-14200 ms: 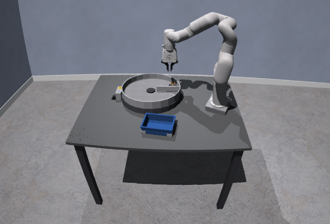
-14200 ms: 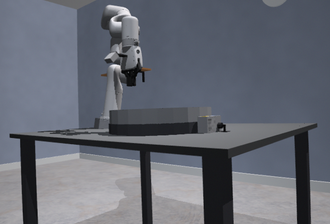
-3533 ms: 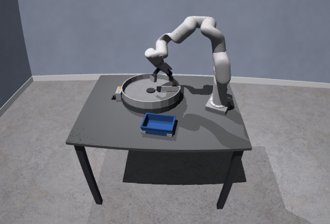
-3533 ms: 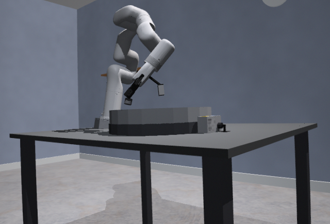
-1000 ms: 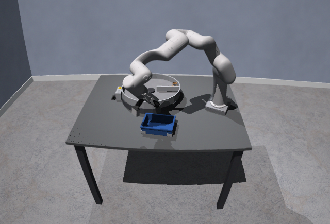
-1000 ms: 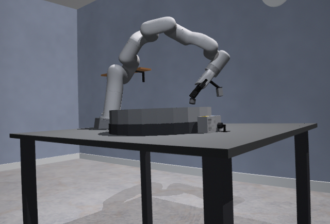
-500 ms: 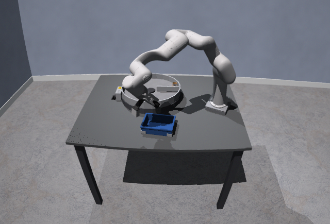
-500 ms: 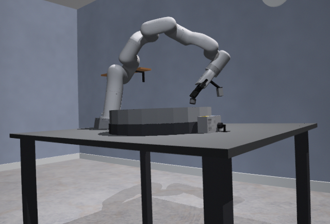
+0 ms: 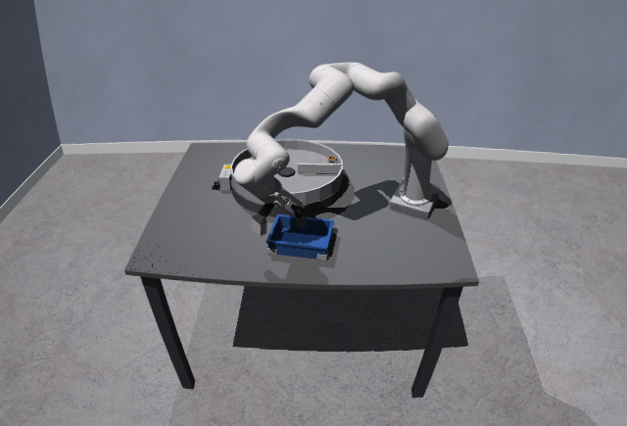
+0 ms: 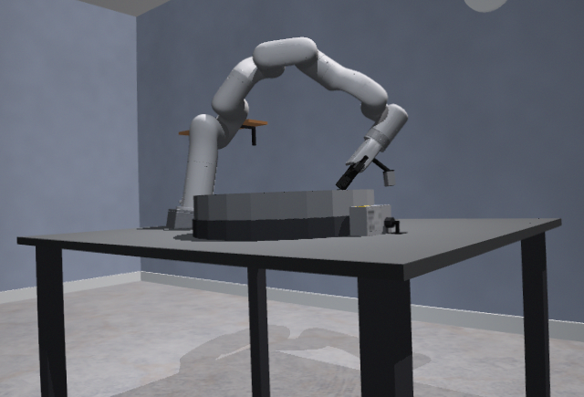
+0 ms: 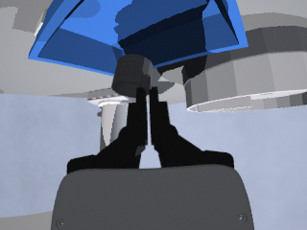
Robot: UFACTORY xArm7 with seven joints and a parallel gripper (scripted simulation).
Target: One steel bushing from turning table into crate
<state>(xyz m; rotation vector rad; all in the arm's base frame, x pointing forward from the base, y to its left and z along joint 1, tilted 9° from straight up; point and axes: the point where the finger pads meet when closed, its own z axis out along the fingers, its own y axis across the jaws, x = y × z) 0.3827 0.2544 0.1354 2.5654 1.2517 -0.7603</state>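
Now: the blue crate 10 mm behind my hand and 100 mm below it. The rest, counted from my hand: round turning table (100 mm ahead, 340 mm to the right, 70 mm below).
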